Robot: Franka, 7 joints.
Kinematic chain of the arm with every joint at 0, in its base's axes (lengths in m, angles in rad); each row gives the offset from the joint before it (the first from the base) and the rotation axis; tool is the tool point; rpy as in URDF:
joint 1: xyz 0 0 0.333 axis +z
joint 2: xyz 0 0 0 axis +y
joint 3: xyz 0 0 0.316 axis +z
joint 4: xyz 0.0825 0 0 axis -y
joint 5: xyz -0.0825 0 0.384 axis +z
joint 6: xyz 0 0 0 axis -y
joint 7: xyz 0.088 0 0 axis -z
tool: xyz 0 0 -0.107 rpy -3.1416 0 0
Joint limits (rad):
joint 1: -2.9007..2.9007
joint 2: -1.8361..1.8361
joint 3: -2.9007..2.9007
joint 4: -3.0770..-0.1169
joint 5: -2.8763..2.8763
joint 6: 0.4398..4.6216
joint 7: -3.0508..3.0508
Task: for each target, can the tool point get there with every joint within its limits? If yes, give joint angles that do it. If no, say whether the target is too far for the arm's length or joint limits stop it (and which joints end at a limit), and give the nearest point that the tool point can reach.
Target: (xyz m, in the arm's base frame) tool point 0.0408 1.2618 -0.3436
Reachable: no: too far | nearest point 0.0244 0.7558 -0.0722 | short by 0.574 m
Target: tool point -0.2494 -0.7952 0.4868
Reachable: yes | joints -1.6080 1.0287 -0.6464 -0.7112 0.9311 2.4971 0.8408
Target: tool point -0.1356 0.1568 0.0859
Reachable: yes | joints 0.7729 0.8805 0.9194 -2.7780 -0.5066 1.9508 0.4001
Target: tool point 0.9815 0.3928 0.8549
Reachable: no: too far | nearest point 0.7142 0.2858 0.7128 | short by 0.321 m
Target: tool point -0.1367 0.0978 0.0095
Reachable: yes | joints 1.8319 0.8041 0.5258 -2.8544 -1.9908 1.8695 0.6306
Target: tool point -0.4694 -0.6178 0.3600
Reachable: yes | joints -2.0369 1.3871 -1.0798 -0.7181 -0.2388 3.9553 1.3524
